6 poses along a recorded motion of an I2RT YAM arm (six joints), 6.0 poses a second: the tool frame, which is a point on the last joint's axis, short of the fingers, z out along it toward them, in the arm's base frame.
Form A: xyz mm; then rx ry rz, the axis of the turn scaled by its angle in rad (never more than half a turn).
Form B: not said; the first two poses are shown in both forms.
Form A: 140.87 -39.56 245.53 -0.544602 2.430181 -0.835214
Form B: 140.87 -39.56 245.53 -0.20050 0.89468 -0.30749 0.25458
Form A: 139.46 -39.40 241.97 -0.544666 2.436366 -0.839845
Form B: 139.46 -39.40 241.97 -0.20016 0.89534 -0.30863 0.25109
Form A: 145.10 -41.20 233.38 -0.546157 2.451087 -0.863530
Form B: 145.10 -41.20 233.38 -0.19962 0.89589 -0.31563 0.24065
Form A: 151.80 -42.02 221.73 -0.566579 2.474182 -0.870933
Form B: 151.80 -42.02 221.73 -0.20562 0.89792 -0.31608 0.22705
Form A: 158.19 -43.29 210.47 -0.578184 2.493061 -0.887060
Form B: 158.19 -43.29 210.47 -0.20848 0.89894 -0.31985 0.21481
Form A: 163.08 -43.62 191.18 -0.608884 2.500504 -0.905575
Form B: 163.08 -43.62 191.18 -0.21843 0.89702 -0.32486 0.20521
